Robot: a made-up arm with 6 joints. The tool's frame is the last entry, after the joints.
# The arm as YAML. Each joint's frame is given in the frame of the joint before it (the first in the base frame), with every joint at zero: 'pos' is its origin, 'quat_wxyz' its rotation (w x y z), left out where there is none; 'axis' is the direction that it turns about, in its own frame. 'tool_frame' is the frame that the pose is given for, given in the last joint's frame.
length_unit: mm
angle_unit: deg
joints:
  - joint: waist
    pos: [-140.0, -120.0, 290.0]
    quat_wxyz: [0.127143, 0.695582, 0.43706, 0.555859]
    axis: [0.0, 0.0, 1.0]
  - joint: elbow
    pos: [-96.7, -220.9, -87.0]
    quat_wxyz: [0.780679, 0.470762, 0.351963, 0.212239]
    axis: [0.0, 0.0, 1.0]
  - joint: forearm
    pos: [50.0, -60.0, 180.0]
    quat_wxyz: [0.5, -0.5, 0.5, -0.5]
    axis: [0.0, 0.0, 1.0]
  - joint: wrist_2
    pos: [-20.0, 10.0, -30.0]
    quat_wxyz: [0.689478, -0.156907, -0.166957, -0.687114]
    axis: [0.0, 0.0, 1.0]
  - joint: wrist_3
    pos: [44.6, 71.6, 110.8]
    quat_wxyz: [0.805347, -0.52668, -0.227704, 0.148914]
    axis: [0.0, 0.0, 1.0]
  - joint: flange
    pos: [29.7, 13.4, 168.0]
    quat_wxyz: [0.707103, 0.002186, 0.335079, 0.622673]
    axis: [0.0, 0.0, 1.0]
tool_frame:
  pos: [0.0, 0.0, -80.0]
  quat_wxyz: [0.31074, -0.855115, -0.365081, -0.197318]
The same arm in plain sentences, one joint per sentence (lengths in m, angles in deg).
The arm has six revolute joints in a row. What follows holds with every joint at zero, and every direction is one of the base frame's.
Joint 1 sits 0.14 m along -x and 0.12 m along -y and 0.29 m along +z from the base frame's origin and turns about the direction (0.884429, 0.30901, -0.349711).
Joint 2 sits 0.18 m along -x and 0.03 m along +y and 0.18 m along -z from joint 1 and turns about +y.
Joint 3 sits 0.06 m along -x and 0.18 m along +y and 0.05 m along +z from joint 2 and turns about +z.
Joint 4 sits 0.02 m along +x and 0.01 m along -y and 0.03 m along -z from joint 3 and turns about the direction (0.0146, -0.445805, 0.895011).
Joint 5 sits 0.07 m along -x and 0.0099 m along -y and 0.12 m along +z from joint 4 and turns about the direction (-0.775435, -0.626028, 0.082404).
Joint 6 sits 0.15 m along -x and 0.08 m along -y and 0.02 m along +z from joint 5 and turns about -x.
The tool frame, which is the frame that the pose is given for, sits 0.08 m along +x from joint 6; its axes are the base frame's turned by roll -157.9, pitch 55.5 and yaw 175.14 deg (as in URDF: about the fixed x, then y, then z).

